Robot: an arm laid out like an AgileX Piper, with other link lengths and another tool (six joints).
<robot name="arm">
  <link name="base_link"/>
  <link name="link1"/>
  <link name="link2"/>
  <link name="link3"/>
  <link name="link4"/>
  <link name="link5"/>
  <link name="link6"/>
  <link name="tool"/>
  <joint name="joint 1" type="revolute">
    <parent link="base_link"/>
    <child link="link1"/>
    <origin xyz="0 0 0.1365"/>
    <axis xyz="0 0 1"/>
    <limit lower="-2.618" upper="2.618"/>
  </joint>
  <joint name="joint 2" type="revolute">
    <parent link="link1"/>
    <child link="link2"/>
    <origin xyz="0 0 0"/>
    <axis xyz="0 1 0"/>
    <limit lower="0" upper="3.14"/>
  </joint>
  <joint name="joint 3" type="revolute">
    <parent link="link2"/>
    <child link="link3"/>
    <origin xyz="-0.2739 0 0.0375"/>
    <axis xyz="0 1 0"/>
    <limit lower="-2.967" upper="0"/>
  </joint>
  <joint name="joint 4" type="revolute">
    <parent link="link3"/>
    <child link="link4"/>
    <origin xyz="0.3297 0 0.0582"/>
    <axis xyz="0.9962 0 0.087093"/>
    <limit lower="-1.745" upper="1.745"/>
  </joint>
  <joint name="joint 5" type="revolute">
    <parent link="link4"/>
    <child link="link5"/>
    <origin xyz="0 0 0"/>
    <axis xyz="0 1 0"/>
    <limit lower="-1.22" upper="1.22"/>
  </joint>
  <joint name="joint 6" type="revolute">
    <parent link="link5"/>
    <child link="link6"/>
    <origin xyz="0.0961 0 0.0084"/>
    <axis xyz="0.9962 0 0.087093"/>
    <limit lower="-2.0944" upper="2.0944"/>
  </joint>
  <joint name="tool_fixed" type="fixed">
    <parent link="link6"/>
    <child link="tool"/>
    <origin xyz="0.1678 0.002 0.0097" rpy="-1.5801 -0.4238 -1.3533"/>
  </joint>
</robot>
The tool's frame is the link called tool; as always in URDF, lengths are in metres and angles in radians.
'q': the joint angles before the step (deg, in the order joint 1, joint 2, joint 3, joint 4, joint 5, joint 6). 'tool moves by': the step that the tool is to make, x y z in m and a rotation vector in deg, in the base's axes. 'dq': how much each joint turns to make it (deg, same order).
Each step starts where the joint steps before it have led.
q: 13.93 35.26 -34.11 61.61 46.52 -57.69
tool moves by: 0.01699 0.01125 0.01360 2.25 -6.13 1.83
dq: 0.00 4.04 0.00 11.11 -2.43 -14.66
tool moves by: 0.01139 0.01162 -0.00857 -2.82 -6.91 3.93
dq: 0.10 5.19 -0.01 7.38 0.89 -16.76
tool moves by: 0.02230 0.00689 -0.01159 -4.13 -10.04 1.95
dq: 0.25 6.03 0.00 8.38 -0.74 -21.04
